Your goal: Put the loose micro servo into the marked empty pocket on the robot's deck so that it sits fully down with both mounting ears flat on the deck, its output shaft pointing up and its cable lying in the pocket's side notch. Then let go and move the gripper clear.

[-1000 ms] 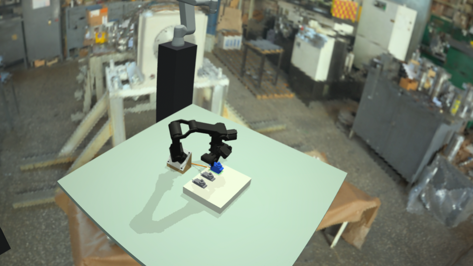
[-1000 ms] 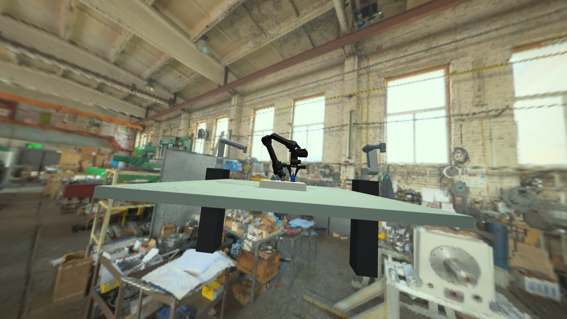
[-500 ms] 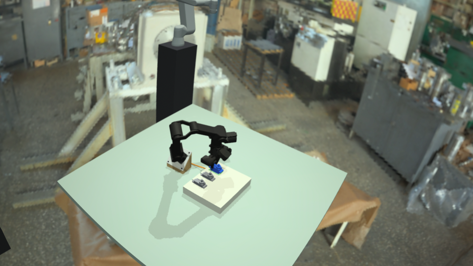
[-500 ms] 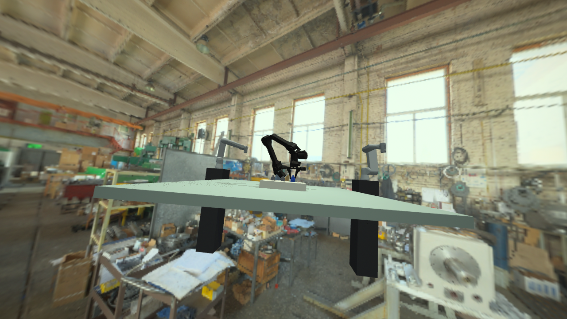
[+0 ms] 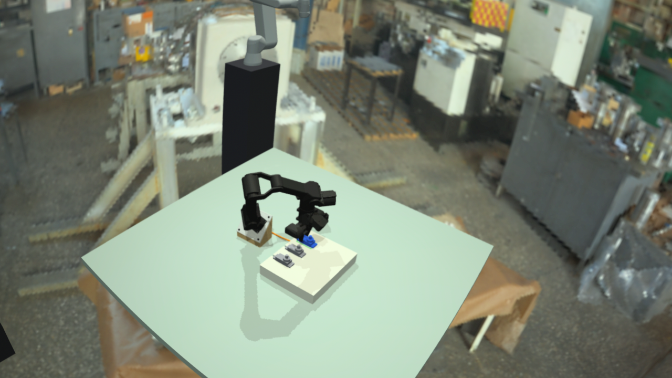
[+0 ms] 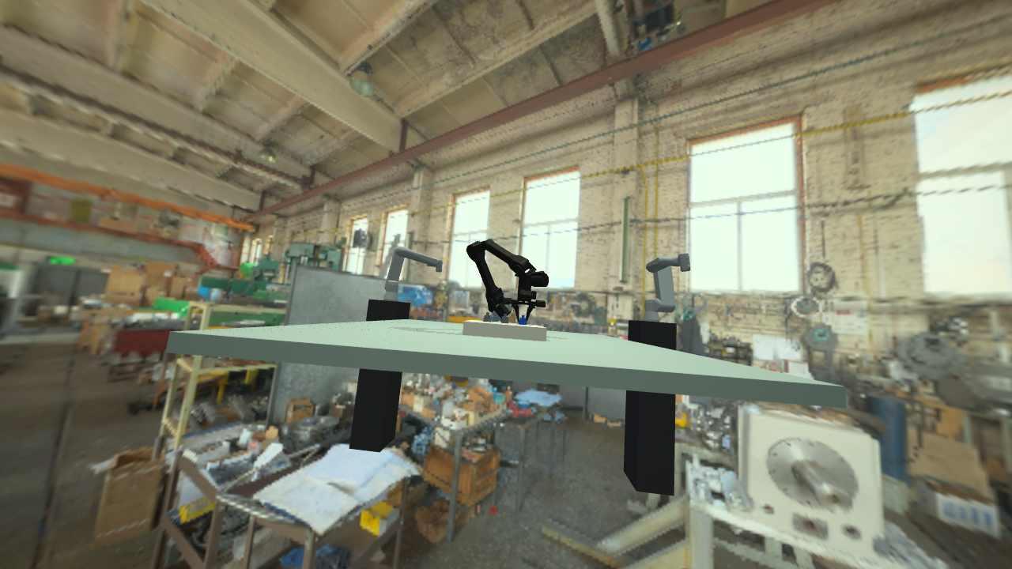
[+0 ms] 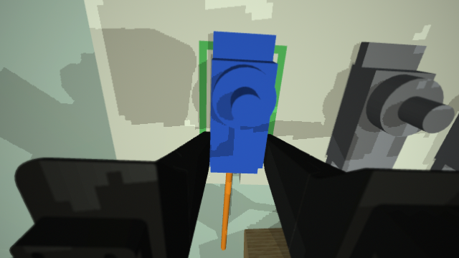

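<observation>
Now: the deck 130 mm ahead of my gripper tip, 60 mm to the right of it and 30 mm below it.
</observation>
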